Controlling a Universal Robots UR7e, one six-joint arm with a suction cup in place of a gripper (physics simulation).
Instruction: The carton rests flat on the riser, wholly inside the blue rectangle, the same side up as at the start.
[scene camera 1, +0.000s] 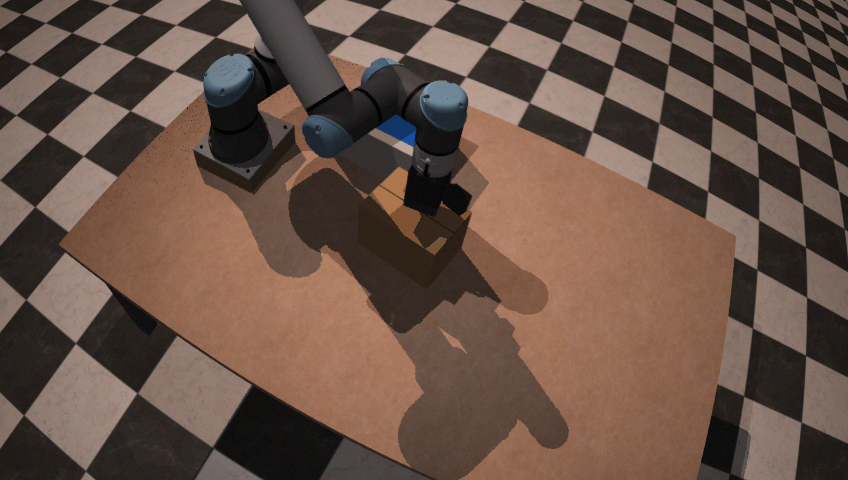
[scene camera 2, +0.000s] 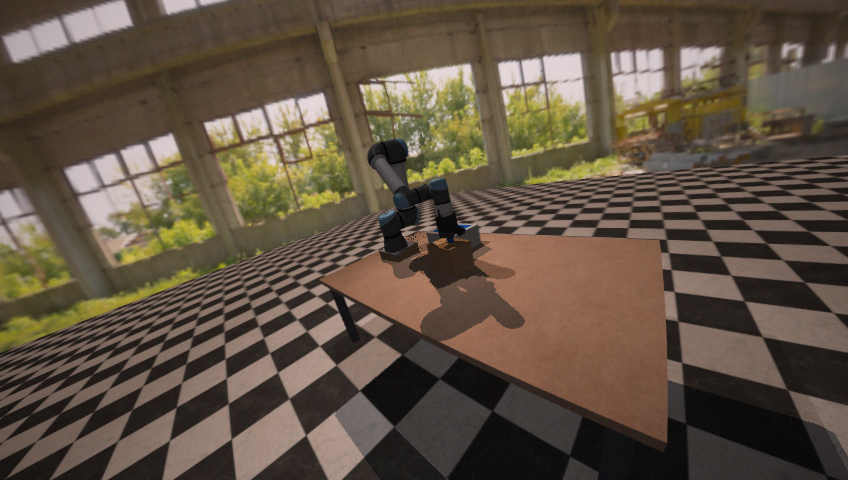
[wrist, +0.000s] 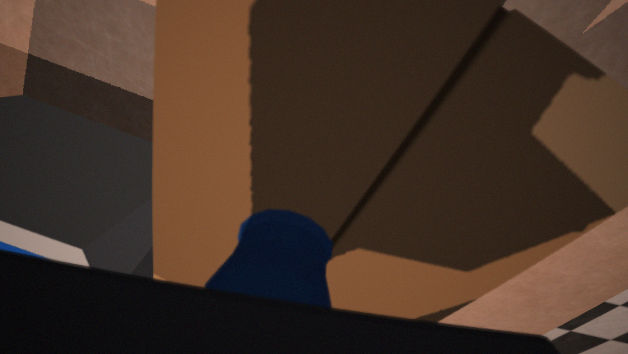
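Where they show: end effector, tool point: (scene camera 2: 451, 244) (wrist: 291, 221); arm's base, origin of the base link: (scene camera 1: 238, 139) (scene camera 2: 396, 246).
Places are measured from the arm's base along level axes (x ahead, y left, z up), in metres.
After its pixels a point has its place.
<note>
A brown cardboard carton (scene camera 1: 392, 237) {y -0.132, x 0.456, z 0.038 m} (scene camera 2: 452, 260) {y -0.153, x 0.548, z 0.019 m} (wrist: 201, 132) {y -0.031, x 0.527, z 0.070 m} stands on the table with its taped seam up, just in front of the grey riser (scene camera 1: 372, 156) {y 0.082, x 0.321, z -0.005 m} (scene camera 2: 474, 236) {y 0.208, x 0.466, z -0.001 m} (wrist: 65, 167) {y 0.128, x 0.451, z 0.009 m}. The blue rectangle (scene camera 1: 398, 127) {y 0.133, x 0.359, z 0.060 m} (scene camera 2: 466, 227) {y 0.198, x 0.429, z 0.059 m} on the riser's top is mostly hidden by the arm. My suction cup (scene camera 1: 422, 210) {y -0.058, x 0.490, z 0.058 m} (scene camera 2: 449, 240) (wrist: 281, 246) is pressed down on the carton's top, close to the seam and near the edge that faces the riser. The cup looks squashed against the cardboard. The carton rests on the table.
The arm's base (scene camera 1: 245, 158) {y -0.051, x 0.056, z 0.006 m} is bolted to the table's far left corner, next to the riser. The brown table (scene camera 1: 594, 269) {y 0.044, x 0.886, z -0.060 m} stretches wide to the right and front. A checkered floor surrounds it.
</note>
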